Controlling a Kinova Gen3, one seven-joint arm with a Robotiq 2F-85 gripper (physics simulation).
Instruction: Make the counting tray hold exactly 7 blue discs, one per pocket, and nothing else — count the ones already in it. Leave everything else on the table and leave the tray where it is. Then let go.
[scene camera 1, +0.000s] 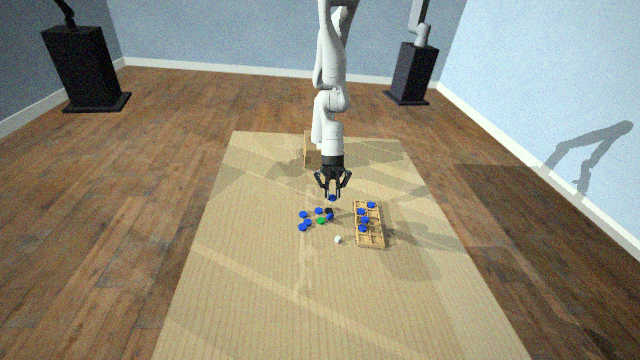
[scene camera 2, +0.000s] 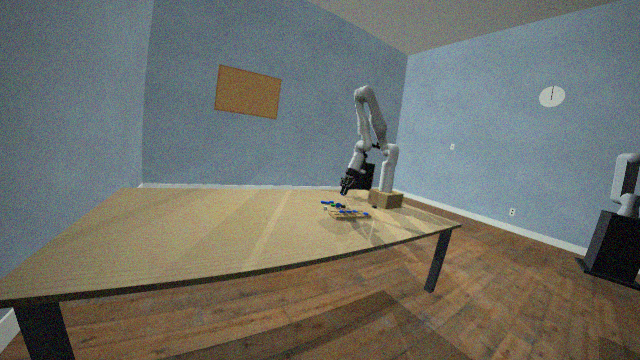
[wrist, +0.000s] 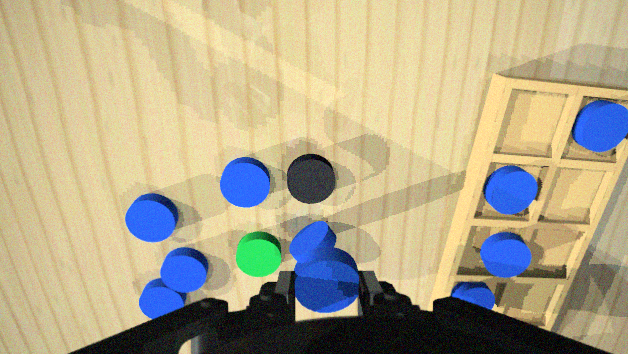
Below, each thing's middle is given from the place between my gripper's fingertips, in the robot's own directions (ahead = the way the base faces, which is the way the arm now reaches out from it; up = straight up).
Now: the green disc (wrist: 258, 254) 8 cm below my hand, 4 cm to the right of it and 2 cm ahead of it. Also, from my hand: wooden counting tray (scene camera 1: 373, 237): 13 cm to the left, 7 cm below, 6 cm ahead.
